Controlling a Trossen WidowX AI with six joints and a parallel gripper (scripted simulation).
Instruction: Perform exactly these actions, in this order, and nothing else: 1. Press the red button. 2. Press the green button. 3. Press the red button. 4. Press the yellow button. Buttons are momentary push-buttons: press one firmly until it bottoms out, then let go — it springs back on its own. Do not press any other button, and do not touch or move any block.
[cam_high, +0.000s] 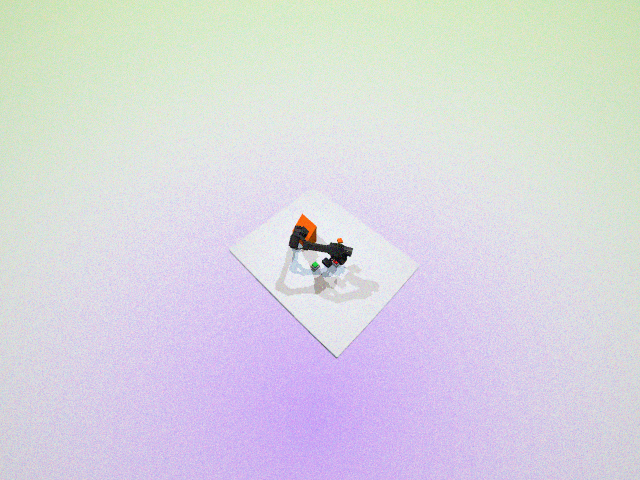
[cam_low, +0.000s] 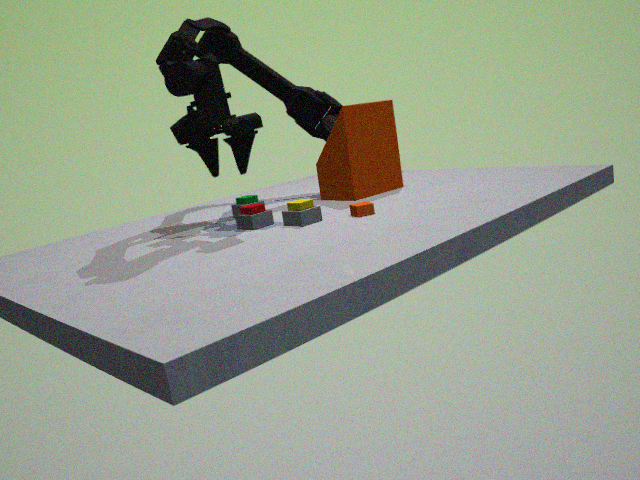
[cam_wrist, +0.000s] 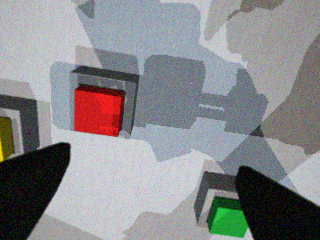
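The red button is 1 cm behind my gripper tip, 4 cm to the left of it and 6 cm below it. Also, from my gripper tip: yellow button: 5 cm behind, 13 cm to the left, 6 cm below; green button: 9 cm behind, 9 cm to the right, 6 cm below; small orange block: 13 cm behind, 20 cm to the left, 9 cm below.
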